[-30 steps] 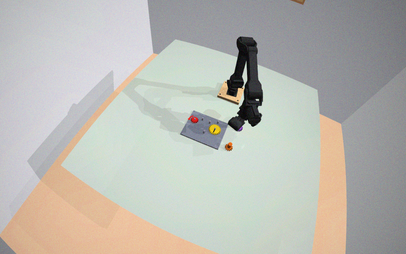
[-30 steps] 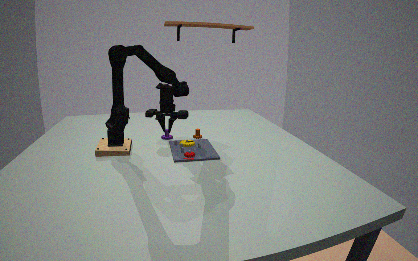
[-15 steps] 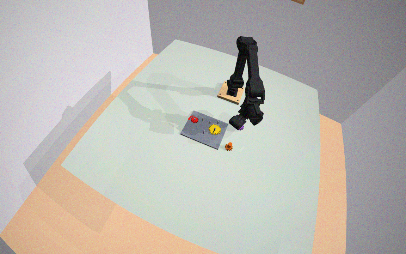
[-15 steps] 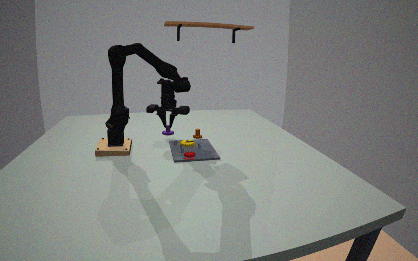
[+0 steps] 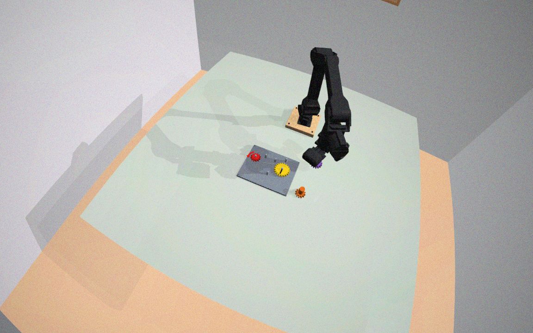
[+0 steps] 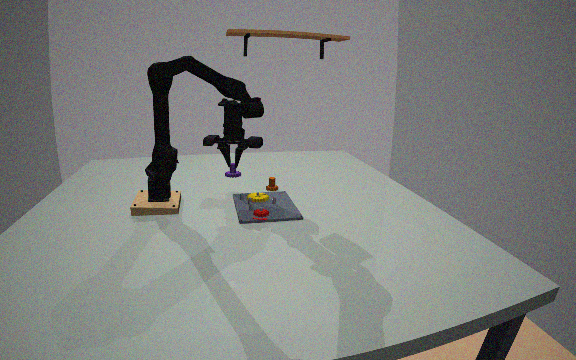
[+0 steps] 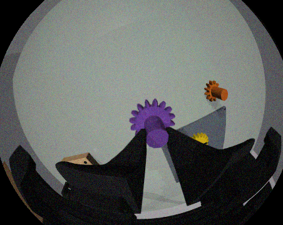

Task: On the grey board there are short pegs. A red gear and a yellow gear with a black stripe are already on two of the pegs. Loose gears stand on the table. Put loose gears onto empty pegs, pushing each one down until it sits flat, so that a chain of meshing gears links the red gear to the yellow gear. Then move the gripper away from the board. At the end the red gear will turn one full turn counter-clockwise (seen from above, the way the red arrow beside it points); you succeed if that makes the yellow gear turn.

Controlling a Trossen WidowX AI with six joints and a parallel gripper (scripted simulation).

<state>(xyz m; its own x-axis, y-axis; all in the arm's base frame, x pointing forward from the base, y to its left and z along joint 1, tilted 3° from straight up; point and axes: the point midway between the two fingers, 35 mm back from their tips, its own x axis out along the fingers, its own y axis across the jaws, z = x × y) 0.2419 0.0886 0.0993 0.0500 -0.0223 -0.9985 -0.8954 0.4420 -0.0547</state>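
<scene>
The red gear is 24 cm to the right of my gripper tip, 6 cm below it and 3 cm ahead of it. Round my gripper tip: yellow gear (12 cm to the right, 6 cm below, 5 cm ahead); then purple gear (1 cm below); then orange gear (13 cm ahead, 6 cm below, 3 cm to the right).
</scene>
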